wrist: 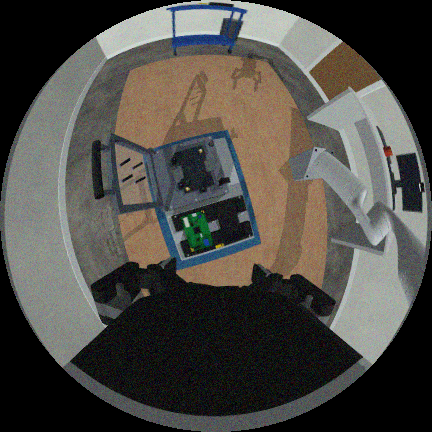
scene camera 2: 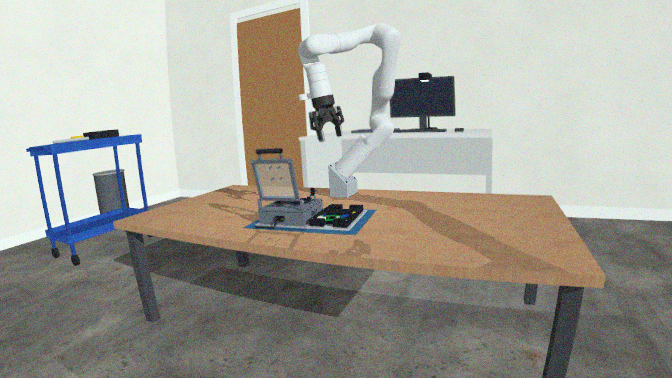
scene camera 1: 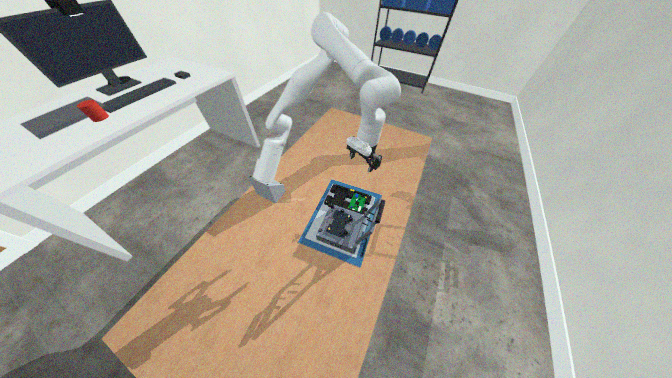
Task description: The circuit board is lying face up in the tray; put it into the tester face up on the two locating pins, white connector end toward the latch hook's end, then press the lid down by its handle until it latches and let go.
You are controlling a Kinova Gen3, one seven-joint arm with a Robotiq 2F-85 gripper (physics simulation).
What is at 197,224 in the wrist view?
A green circuit board.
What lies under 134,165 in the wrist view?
A lid.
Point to a pin plate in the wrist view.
At 196,177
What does my gripper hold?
Nothing.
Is my gripper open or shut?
Open.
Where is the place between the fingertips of my gripper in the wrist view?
214,269
